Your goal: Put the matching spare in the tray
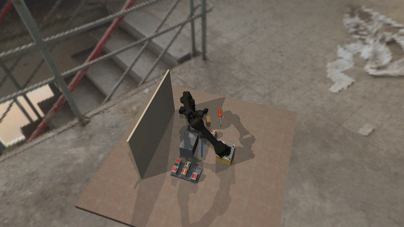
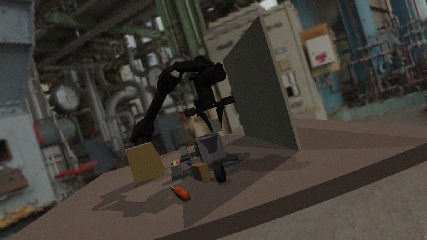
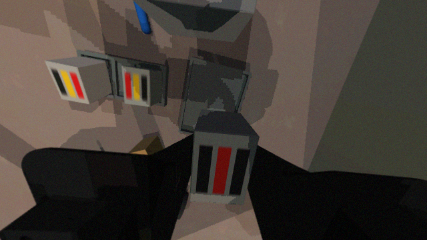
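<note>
Right now my gripper tip is 130 mm above the flat grey tray. The rest, counted from my gripper tip: black tape roll: 30 mm behind, 220 mm to the right, 110 mm below; grey spare: 20 mm above; blue pen: 140 mm behind, 150 mm to the left, 130 mm below.
</note>
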